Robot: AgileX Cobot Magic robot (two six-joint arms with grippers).
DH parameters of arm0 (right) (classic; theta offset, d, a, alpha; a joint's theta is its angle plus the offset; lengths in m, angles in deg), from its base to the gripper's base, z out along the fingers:
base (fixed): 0 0 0 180
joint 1: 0 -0.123 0 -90
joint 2: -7.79 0 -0.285 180
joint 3: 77.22 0 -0.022 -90
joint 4: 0 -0.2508 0 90
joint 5: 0 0 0.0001 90
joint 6: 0 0.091 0 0
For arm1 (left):
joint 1: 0 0.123 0 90
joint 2: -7.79 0 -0.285 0
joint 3: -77.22 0 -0.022 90
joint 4: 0 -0.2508 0 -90
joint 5: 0 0 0.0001 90
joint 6: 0 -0.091 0 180
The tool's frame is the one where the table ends.
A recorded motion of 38 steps. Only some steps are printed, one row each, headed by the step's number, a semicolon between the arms.
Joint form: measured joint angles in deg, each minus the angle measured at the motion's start. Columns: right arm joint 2, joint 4, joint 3, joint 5, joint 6, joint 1; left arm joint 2, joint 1, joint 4, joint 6, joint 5, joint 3.
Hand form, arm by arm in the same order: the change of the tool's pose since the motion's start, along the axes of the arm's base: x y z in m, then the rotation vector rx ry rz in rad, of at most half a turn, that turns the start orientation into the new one. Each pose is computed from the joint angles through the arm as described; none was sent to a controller.
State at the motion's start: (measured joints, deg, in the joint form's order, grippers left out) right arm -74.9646 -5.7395 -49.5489 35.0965 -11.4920 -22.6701; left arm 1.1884 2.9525 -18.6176 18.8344 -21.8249 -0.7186
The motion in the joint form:
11: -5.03 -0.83 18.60 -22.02 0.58 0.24; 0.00 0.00 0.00 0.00 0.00 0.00
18: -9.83 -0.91 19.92 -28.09 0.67 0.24; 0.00 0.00 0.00 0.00 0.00 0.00
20: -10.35 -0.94 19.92 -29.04 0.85 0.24; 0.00 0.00 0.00 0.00 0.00 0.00
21: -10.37 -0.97 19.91 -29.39 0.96 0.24; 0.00 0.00 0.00 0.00 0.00 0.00
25: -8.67 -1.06 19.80 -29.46 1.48 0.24; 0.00 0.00 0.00 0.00 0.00 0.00
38: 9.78 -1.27 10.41 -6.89 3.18 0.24; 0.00 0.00 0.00 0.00 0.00 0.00
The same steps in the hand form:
11: -0.0210 -0.0129 -0.0912 -0.0156 0.0267 -0.0548; 0.0000 0.0000 0.0000 0.0000 0.0000 0.0000
18: -0.0153 -0.0117 -0.1113 -0.0227 0.0254 -0.0656; 0.0000 0.0000 0.0000 0.0000 0.0000 0.0000
20: -0.0138 -0.0113 -0.1127 -0.0191 0.0189 -0.0699; 0.0000 0.0000 0.0000 0.0000 0.0000 0.0000
21: -0.0133 -0.0112 -0.1124 -0.0158 0.0140 -0.0723; 0.0000 0.0000 0.0000 0.0000 0.0000 0.0000
25: -0.0137 -0.0113 -0.1047 0.0033 -0.0132 -0.0812; 0.0000 0.0000 0.0000 0.0000 0.0000 0.0000
38: -0.0369 -0.0164 -0.0068 0.0865 -0.0781 -0.0683; 0.0000 0.0000 0.0000 0.0000 0.0000 0.0000

